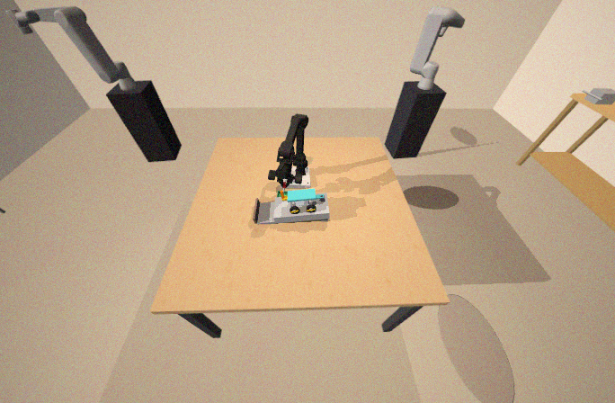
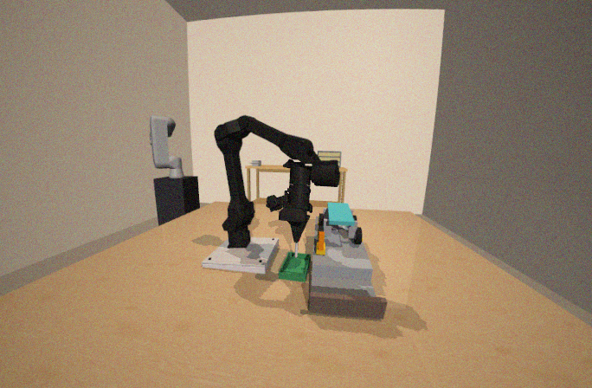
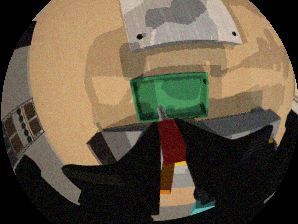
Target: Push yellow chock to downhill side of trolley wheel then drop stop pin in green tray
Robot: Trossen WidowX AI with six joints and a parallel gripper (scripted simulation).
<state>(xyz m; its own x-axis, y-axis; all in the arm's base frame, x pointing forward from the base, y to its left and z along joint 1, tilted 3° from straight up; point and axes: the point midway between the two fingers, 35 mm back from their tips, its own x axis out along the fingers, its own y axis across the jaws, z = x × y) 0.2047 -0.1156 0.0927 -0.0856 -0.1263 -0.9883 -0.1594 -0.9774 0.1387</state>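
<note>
Right now my gripper tip is 10 mm to the right of the green tray and 100 mm above it. Also, from my gripper tip: teal trolley (130 mm ahead, 90 mm to the left, 20 mm above); red-headed stop pin (right at my gripper tip); yellow chock (70 mm ahead, 10 mm to the left, 10 mm below).
</note>
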